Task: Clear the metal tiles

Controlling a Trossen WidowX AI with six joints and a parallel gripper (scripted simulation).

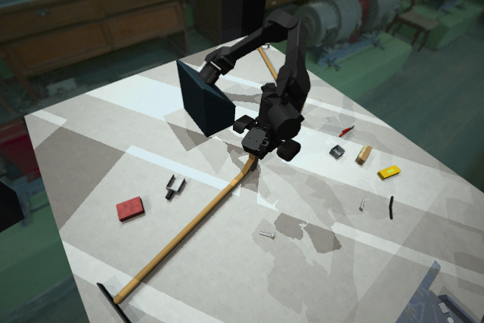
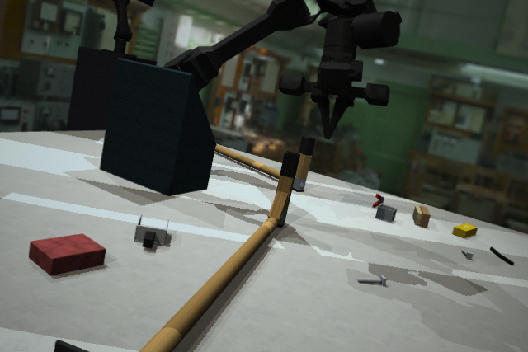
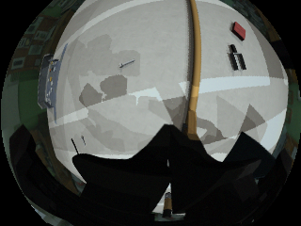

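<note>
Right now my gripper tip is 22 cm to the left of the long scraper, 13 cm above it and 3 cm past it. Also, from my gripper tip: grey box (37 cm to the left, 18 cm below, 10 cm ahead); then grey bracket (22 cm to the right, 19 cm below, 18 cm behind); then red block (36 cm to the right, 21 cm behind, 18 cm below).
</note>
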